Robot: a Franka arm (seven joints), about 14 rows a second.
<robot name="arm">
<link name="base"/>
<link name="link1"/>
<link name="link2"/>
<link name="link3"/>
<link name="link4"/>
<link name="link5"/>
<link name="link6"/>
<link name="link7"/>
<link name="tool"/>
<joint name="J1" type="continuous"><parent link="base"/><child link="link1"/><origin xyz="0 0 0.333" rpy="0 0 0"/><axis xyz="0 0 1"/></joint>
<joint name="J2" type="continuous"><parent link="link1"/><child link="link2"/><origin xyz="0 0 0" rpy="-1.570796 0 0"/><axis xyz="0 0 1"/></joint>
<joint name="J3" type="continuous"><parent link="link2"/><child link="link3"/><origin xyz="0 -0.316 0" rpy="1.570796 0 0"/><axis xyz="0 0 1"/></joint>
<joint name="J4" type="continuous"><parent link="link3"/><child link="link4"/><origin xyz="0.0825 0 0" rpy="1.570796 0 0"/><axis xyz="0 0 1"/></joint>
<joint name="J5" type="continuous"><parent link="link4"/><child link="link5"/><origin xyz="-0.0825 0.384 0" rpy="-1.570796 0 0"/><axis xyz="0 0 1"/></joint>
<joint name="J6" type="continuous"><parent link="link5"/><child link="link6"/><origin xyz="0 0 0" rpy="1.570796 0 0"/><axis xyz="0 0 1"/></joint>
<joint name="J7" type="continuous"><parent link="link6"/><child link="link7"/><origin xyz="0.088 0 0" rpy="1.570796 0 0"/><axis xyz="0 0 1"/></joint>
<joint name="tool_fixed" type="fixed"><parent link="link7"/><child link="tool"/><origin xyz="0 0 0.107" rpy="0 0 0"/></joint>
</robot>
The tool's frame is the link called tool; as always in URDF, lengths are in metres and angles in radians. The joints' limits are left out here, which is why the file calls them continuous.
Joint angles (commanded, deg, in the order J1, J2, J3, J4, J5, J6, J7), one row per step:
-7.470, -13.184, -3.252, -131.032, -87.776, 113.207, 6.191
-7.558, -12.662, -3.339, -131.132, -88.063, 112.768, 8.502
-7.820, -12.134, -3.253, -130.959, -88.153, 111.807, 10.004
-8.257, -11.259, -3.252, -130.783, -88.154, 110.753, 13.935
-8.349, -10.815, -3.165, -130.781, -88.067, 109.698, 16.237
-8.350, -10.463, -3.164, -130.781, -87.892, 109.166, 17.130
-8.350, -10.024, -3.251, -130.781, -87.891, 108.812, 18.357
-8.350, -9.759, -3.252, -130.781, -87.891, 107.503, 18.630
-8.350, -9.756, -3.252, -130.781, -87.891, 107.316, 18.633
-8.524, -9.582, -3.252, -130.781, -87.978, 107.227, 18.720
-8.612, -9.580, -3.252, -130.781, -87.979, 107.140, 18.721
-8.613, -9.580, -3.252, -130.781, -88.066, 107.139, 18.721
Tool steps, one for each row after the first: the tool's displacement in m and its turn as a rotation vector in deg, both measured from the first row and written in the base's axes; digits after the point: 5 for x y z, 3 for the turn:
0.00018, -0.00249, -0.00487, 0.009, -1.506, -0.944
0.00028, -0.00605, -0.00737, -0.296, -2.460, -2.250
0.00027, -0.01207, -0.01289, -0.238, -5.429, -4.456
-0.00025, -0.01416, -0.01620, -0.410, -7.101, -5.896
-0.00029, -0.01522, -0.01913, -0.418, -7.574, -6.629
-0.00004, -0.01675, -0.02274, -0.427, -8.287, -7.273
-0.00144, -0.01918, -0.02426, -1.116, -8.134, -8.404
-0.00172, -0.01950, -0.02417, -1.221, -8.112, -8.557
-0.00193, -0.02117, -0.02551, -1.333, -8.003, -8.771
-0.00233, -0.02204, -0.02548, -1.389, -7.990, -8.930
-0.00228, -0.02207, -0.02538, -1.461, -7.981, -8.881

